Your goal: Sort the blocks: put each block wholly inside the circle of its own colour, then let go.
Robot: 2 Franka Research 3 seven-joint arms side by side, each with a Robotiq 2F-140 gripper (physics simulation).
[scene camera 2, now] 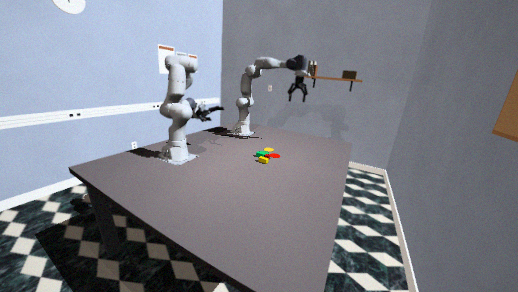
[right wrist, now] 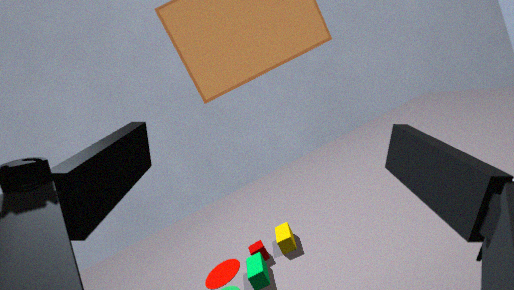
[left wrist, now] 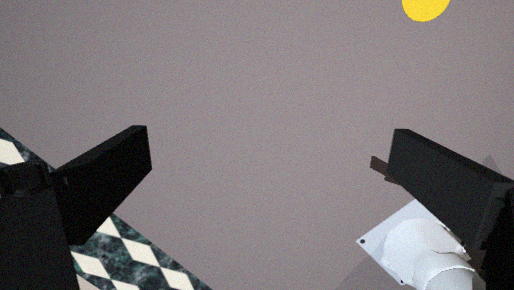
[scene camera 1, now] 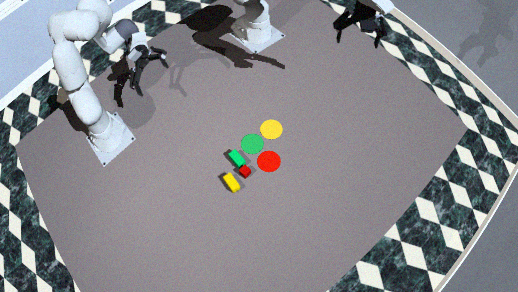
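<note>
A green block lies just outside the green circle. A small red block is close by its end, left of the red circle in scene camera 1. A yellow block lies below them there, far from the yellow circle. My left gripper is open, high and away from the blocks. My right gripper is open, raised and tilted sideways.
The blocks and circles lie close together on the grey table. The left arm's base stands at the table's back, and the right arm's base at its left side. A shelf is on the wall behind.
</note>
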